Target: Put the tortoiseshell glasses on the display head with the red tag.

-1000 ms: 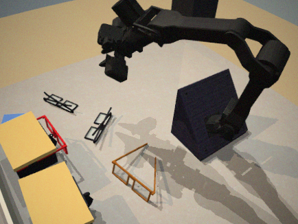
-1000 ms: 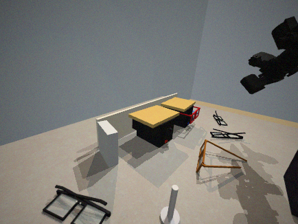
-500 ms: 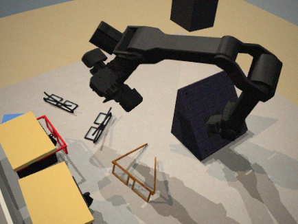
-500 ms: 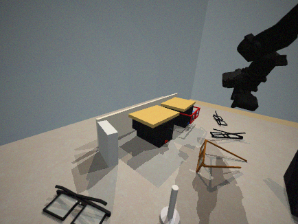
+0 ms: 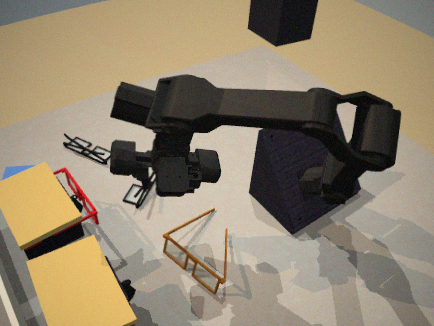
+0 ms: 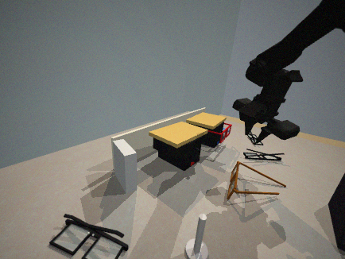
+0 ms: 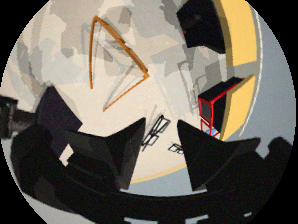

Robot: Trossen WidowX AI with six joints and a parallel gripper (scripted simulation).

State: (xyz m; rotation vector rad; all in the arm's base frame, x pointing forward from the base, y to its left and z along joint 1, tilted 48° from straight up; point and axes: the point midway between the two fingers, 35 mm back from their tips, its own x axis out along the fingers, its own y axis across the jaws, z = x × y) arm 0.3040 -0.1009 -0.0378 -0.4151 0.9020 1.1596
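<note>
Now: gripper tip 350 mm to the right of the white post, 90 mm above it and 30 mm past it. Round my gripper tip: blue tag: 300 mm to the right, 230 mm ahead, 110 mm below; then white block: 330 mm to the left, 220 mm ahead, 60 mm below.
</note>
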